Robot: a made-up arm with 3 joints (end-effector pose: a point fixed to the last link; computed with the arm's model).
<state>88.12 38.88 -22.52</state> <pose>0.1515 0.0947 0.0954 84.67 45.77 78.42</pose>
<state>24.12 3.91 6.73</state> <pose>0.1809 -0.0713 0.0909 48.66 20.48 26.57</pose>
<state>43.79 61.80 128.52</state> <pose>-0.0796 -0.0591 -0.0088 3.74 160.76 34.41</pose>
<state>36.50 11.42 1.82</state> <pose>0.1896 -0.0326 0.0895 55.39 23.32 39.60</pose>
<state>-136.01 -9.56 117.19</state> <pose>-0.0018 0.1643 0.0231 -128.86 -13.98 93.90</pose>
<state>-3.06 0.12 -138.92</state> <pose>-0.0985 -0.1234 0.2178 9.69 -125.38 56.62</pose>
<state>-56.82 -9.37 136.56</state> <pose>-0.1574 0.0261 0.0521 93.38 110.37 -89.43</pose>
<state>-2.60 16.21 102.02</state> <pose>-0.0338 -0.0807 -0.0336 53.56 104.23 -25.08</pose>
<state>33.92 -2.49 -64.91</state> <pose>0.1311 -0.0826 0.2471 52.90 -45.70 63.18</pose>
